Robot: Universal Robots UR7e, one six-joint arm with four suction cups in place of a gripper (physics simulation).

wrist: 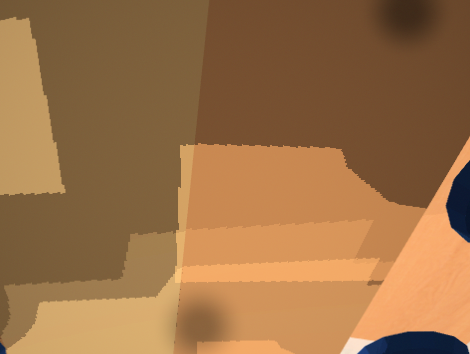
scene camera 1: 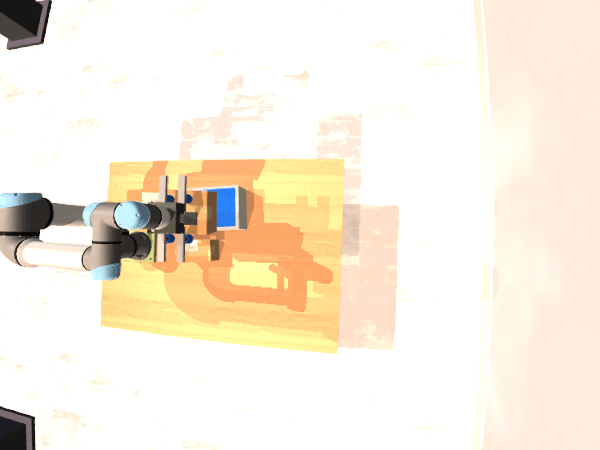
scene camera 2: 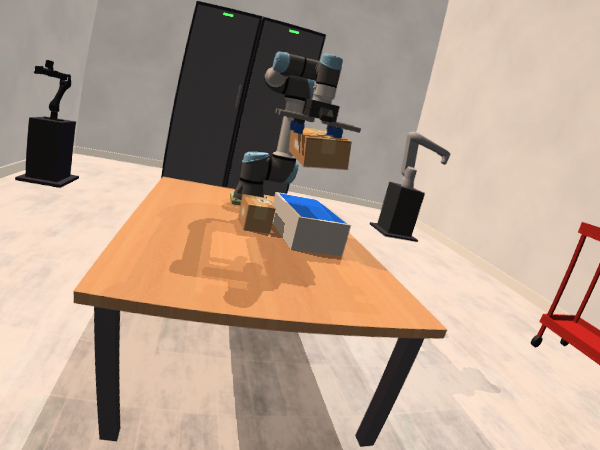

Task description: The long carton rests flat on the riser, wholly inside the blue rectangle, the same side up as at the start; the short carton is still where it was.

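Frame: origin at the arm's base, x ahead, y left, z up, level; centimetres.
Seen in the pictures: hand at its tool point: (wrist: 195, 265) (scene camera 2: 314, 135); arm's base at its link origin: (scene camera 1: 139, 245).
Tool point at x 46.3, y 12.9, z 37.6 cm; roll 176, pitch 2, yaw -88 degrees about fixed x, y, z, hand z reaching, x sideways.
Pixels of each thing's middle, then the offset from my tool point to it. Level surfaces: height alone.
- long carton at the middle of its body: (wrist: 122, 259) (scene camera 2: 317, 146) (scene camera 1: 172, 210) dx -5.7, dy +3.4, dz -3.8 cm
- white-grey riser at the middle of its body: (scene camera 2: 306, 221) (scene camera 1: 207, 210) dx -6.4, dy +6.8, dz -33.5 cm
- blue rectangle at the middle of its body: (scene camera 2: 309, 207) (scene camera 1: 201, 208) dx -6.4, dy +6.8, dz -27.5 cm
- short carton at the middle of its body: (scene camera 2: 255, 213) (scene camera 1: 200, 250) dx -9.3, dy -13.1, dz -34.5 cm
- wooden table at its surface level: dz -39.5 cm
The long carton (scene camera 1: 204, 200) (scene camera 2: 327, 152) (wrist: 300, 190) is a brown taped box hanging about level, high above the table. My gripper (scene camera 1: 179, 218) (scene camera 2: 316, 128) has blue suction cups against its top and holds it. The white-grey riser (scene camera 1: 242, 207) (scene camera 2: 320, 237) stands below, its top bearing the blue rectangle (scene camera 1: 226, 207) (scene camera 2: 309, 206). In scene camera 1 the carton hides the end of the rectangle towards the arm's base. The short carton (scene camera 1: 215, 250) (scene camera 2: 257, 216) stands on the table beside the riser, partly hidden by the gripper in scene camera 1.
The wooden table (scene camera 1: 280, 330) (scene camera 2: 150, 285) carries the riser, the short carton and the arm's base. Dark cabinets (scene camera 2: 215, 95) stand behind. Two pedestals (scene camera 2: 50, 150) (scene camera 2: 400, 210) with small arms and a red cart (scene camera 2: 567, 267) stand away from the table.
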